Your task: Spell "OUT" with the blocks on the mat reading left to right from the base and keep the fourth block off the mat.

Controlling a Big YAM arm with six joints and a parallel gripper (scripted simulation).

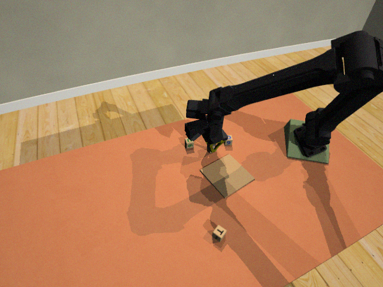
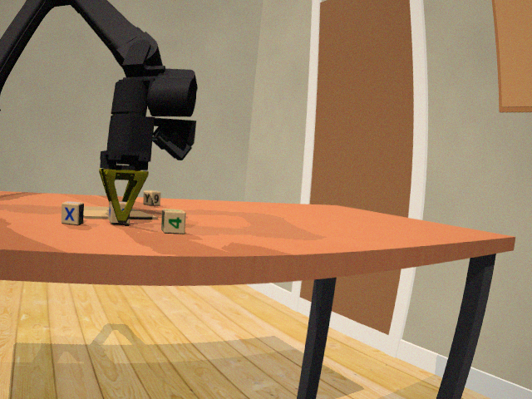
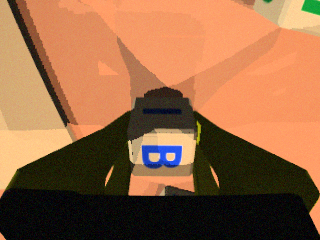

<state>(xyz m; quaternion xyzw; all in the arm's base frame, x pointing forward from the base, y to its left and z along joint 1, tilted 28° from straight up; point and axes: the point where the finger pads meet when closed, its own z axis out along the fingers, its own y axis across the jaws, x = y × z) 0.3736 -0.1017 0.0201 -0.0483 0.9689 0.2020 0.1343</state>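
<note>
Now: the wooden block right at my hand. The rest, counted from my hand: O block (80 mm behind, 20 mm to the right); then tan mat (20 mm behind, 130 mm to the left, 10 mm below).
</note>
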